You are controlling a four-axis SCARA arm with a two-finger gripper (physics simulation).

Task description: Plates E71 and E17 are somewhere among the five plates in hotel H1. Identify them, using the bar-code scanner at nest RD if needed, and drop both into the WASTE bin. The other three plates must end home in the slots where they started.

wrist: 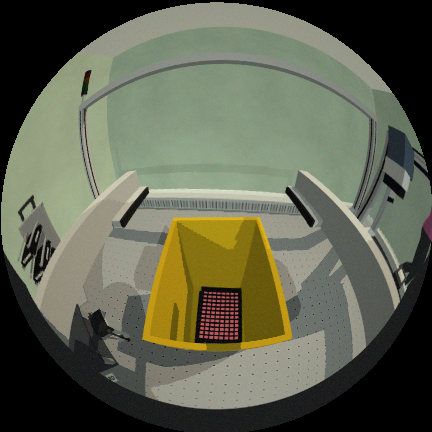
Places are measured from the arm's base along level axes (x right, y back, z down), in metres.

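Pixels of known places: gripper, fingertip midpoint: [216, 176].
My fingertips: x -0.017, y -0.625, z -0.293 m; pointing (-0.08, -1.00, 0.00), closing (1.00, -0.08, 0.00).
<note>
Ahead of a thing's pixels: the offset from my fingertips to its top centre. "pt": to the spot under its first point. Level surfaces: height alone.
My gripper [216, 176] is open, its two pale fingers with dark inner pads far apart at left and right and no plate between them. The yellow WASTE bin {dz +0.080, dx +0.001, dy +0.022 m} [215, 230] stands below and between the fingers in the wrist view. A black plate {dz +0.244, dx +0.007, dy +0.023 m} [220, 316] with pink wells lies at the bottom of the bin; its label does not show, and I cannot tell whether another plate lies under it. Hotel H1 cannot be made out by name here.
A grey rack with a dark handle {pt dz +0.039, dx -0.476, dy +0.036 m} [36, 218] stands at the far left. A dark device {dz +0.197, dx -0.213, dy +0.120 m} [102, 322] sits at lower left on the perforated deck {dz +0.280 m} [240, 377]. A blue-grey and white device [398, 155] stands at right. A metal frame [220, 58] spans the back.
</note>
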